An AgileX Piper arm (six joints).
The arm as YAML. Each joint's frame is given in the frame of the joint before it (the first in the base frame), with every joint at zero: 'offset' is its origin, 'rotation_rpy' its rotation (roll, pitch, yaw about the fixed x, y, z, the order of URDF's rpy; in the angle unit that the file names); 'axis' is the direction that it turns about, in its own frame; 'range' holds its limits. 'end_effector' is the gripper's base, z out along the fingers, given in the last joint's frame.
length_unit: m
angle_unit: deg
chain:
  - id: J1
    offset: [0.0, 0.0, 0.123]
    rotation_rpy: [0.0, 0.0, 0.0]
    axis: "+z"
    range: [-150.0, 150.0]
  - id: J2
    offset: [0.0, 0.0, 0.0]
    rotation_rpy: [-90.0, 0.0, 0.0]
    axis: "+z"
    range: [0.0, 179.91]
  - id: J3
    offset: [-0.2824, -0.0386, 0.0]
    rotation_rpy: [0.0, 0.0, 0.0]
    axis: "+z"
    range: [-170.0, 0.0]
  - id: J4
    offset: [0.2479, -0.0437, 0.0]
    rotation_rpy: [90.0, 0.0, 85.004]
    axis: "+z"
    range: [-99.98, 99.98]
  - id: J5
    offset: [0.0, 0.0, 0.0]
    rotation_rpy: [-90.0, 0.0, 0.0]
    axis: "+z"
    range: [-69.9, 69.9]
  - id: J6
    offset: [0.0, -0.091, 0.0]
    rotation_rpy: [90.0, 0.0, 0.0]
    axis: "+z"
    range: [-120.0, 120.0]
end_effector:
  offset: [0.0, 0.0, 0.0]
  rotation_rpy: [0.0, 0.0, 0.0]
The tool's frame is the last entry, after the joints.
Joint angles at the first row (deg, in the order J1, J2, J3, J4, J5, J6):
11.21, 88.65, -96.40, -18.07, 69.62, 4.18
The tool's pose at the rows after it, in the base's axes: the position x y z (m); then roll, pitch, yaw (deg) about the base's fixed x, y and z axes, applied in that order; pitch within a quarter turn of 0, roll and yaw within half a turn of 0:
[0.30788 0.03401 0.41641 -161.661 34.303 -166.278]
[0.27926 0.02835 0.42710 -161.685 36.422 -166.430]
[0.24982 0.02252 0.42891 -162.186 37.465 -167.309]
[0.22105 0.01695 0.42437 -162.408 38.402 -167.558]
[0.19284 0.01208 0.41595 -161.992 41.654 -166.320]
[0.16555 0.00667 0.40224 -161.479 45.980 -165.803]
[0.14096 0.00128 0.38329 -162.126 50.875 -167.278]
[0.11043 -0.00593 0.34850 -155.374 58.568 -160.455]
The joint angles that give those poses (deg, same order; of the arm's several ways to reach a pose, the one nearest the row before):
11.21, 86.28, -94.93, -18.07, 69.64, 4.30
11.20, 80.50, -91.14, -18.07, 69.58, 4.51
11.21, 74.52, -86.01, -18.07, 69.62, 5.25
11.21, 68.33, -79.93, -18.07, 68.89, 5.69
11.20, 61.31, -72.59, -18.07, 65.18, 5.87
11.21, 53.84, -64.41, -18.91, 60.32, 7.46
11.21, 46.41, -55.85, -20.52, 55.05, 11.11
11.21, 35.17, -42.37, -25.17, 44.85, 13.88

